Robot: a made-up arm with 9 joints. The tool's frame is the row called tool. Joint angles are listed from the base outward. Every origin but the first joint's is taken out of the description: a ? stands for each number. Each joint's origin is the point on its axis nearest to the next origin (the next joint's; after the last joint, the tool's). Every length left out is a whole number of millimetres.
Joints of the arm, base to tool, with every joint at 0 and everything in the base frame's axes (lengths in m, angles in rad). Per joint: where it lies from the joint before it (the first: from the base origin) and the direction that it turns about. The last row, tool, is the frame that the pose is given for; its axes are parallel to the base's.
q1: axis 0 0 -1 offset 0 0 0.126
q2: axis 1 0 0 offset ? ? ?
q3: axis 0 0 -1 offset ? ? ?
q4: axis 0 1 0 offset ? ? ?
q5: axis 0 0 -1 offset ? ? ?
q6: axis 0 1 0 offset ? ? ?
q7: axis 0 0 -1 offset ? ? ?
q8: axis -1 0 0 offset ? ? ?
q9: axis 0 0 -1 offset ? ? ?
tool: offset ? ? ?
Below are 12 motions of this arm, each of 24 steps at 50 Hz.
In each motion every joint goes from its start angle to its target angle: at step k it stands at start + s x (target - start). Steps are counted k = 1, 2, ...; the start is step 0. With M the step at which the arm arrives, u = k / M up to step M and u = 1 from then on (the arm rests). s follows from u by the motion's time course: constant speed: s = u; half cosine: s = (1 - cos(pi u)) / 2; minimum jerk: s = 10 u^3 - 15 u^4 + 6 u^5.
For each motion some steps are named. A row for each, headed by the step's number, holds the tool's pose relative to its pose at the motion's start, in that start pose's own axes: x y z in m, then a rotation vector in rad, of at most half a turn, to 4 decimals.
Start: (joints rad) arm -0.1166 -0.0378 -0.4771 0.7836 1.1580 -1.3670 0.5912 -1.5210 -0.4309
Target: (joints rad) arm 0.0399 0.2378 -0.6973 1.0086 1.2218 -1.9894 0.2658 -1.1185 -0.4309
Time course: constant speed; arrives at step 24
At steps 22, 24:
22: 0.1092 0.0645 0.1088 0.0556 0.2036 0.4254
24: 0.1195 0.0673 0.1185 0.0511 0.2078 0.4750

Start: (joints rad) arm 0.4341 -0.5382 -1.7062 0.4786 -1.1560 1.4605 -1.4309 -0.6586 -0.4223
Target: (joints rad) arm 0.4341 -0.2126 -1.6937 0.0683 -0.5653 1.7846 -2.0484 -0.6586 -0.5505
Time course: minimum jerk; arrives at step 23
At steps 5, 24:
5: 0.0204 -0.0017 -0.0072 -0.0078 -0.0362 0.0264
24: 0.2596 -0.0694 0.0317 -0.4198 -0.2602 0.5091

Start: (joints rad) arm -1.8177 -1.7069 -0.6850 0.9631 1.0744 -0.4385 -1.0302 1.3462 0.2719
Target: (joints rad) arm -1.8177 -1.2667 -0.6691 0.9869 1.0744 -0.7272 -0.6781 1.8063 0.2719
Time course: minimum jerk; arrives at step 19
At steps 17, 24:
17: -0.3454 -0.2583 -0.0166 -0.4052 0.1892 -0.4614
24: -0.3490 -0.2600 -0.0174 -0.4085 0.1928 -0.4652

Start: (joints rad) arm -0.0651 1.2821 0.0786 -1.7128 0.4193 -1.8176 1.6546 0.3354 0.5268
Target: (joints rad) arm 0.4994 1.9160 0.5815 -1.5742 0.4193 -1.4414 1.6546 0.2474 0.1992
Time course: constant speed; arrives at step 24
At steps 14, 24:
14: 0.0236 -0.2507 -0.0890 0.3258 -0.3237 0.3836
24: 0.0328 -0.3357 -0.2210 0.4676 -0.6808 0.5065

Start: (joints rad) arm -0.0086 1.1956 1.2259 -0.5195 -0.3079 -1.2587 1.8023 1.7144 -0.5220
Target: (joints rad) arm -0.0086 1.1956 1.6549 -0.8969 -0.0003 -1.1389 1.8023 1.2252 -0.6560
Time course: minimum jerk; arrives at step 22
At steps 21, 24:
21: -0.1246 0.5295 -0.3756 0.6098 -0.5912 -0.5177
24: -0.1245 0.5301 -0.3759 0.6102 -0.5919 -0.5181

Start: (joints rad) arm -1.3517 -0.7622 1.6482 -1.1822 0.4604 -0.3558 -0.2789 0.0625 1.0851
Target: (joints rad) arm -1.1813 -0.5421 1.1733 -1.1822 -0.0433 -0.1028 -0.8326 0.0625 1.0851
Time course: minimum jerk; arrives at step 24
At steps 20, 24:
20: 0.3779 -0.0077 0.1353 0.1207 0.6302 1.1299
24: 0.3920 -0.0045 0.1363 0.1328 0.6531 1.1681

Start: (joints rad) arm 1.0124 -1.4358 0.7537 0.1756 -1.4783 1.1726 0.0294 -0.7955 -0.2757
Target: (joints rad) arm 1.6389 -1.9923 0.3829 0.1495 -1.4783 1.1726 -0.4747 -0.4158 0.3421
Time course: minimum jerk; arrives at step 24
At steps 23, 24:
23: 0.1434 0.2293 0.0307 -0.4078 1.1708 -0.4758
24: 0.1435 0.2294 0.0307 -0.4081 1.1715 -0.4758

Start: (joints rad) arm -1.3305 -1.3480 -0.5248 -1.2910 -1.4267 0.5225 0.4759 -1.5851 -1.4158
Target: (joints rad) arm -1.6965 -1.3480 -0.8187 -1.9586 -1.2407 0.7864 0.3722 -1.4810 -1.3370
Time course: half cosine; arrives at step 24
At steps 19, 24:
19: -0.0524 0.2902 -0.1582 -0.4300 0.4480 0.4525
24: -0.0736 0.3206 -0.1765 -0.4842 0.4718 0.5083

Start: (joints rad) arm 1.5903 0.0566 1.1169 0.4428 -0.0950 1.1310 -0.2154 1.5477 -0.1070
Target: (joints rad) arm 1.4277 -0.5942 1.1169 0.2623 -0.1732 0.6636 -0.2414 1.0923 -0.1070
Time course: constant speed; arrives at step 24
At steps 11, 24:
11: -0.1363 0.1559 0.0460 -0.0506 0.0575 -0.5131
24: -0.1479 0.4195 0.0499 -0.2247 -0.0459 -1.0817

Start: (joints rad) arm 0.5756 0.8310 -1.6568 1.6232 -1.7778 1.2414 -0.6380 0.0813 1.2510
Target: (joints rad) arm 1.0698 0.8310 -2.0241 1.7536 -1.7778 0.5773 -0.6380 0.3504 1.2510
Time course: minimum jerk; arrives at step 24
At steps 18, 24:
18: -0.1025 -0.3302 -0.2168 0.5831 -0.5170 -0.1795
24: -0.1168 -0.3592 -0.2547 0.6506 -0.5730 -0.2207

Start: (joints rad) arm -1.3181 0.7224 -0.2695 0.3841 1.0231 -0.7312 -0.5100 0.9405 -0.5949
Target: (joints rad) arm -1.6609 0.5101 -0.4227 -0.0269 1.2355 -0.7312 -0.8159 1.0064 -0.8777
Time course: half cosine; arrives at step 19
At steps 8, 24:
8: -0.1167 0.0295 -0.0343 -0.1602 -0.1213 0.1050
24: -0.3178 0.0349 -0.1572 -0.4110 -0.3177 0.2677

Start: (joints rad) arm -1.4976 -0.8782 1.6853 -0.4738 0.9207 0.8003 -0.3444 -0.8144 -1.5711
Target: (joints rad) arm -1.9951 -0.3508 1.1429 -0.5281 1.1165 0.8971 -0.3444 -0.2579 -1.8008
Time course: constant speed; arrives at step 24
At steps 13, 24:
13: -0.0130 0.1092 0.1632 0.5565 0.2371 -0.0799
24: 0.0164 0.0767 0.3235 1.1089 0.3421 -0.0344

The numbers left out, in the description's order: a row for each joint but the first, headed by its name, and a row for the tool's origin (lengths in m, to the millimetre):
q2: -0.48 -0.059 0
q3: 0 0.05 -0.036
q4: -0.073 0.442 0
q5: 0.277 0 0.113
q6: -0.327 -0.038 0
q7: -0.086 0 0.29
q8: 0.178 0.093 0
q9: 0 -0.19 -0.075
tool: -0.153 -0.03 0

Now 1 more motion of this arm.
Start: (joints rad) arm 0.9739 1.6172 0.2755 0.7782 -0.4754 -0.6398 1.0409 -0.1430 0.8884
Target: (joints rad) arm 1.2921 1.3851 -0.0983 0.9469 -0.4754 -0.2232 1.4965 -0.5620 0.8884
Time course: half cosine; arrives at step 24
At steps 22, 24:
22: 0.0172 0.0294 -0.2583 0.1338 -0.2454 -0.1070
24: 0.0177 0.0306 -0.2633 0.1394 -0.2526 -0.1090

